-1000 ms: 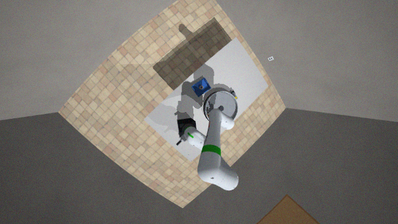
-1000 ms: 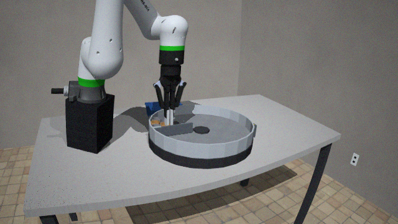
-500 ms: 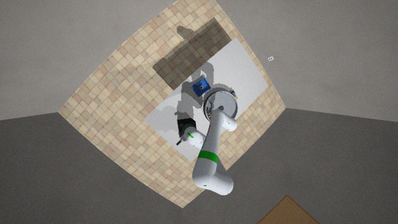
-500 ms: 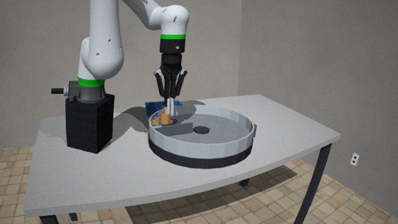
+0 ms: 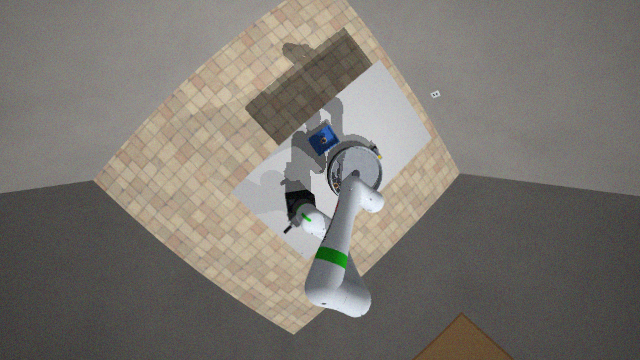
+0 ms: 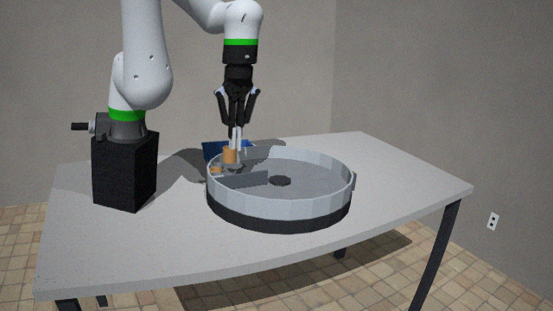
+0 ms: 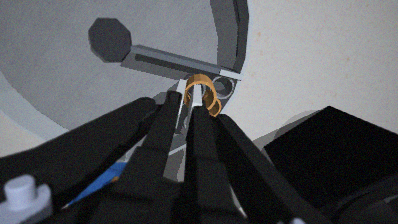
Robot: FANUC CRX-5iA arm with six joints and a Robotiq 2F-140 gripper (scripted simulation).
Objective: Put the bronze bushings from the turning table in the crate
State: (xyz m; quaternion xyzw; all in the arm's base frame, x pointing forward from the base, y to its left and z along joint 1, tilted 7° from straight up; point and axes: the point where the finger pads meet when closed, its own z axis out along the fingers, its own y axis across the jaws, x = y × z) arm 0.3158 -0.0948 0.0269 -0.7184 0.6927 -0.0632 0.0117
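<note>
Right now the blue crate is 34 cm to the left of my hand, 16 cm below it and 11 cm ahead of it. The rest, counted from my hand: grey turning table (15 cm ahead, 14 cm below, 2 cm to the right).
</note>
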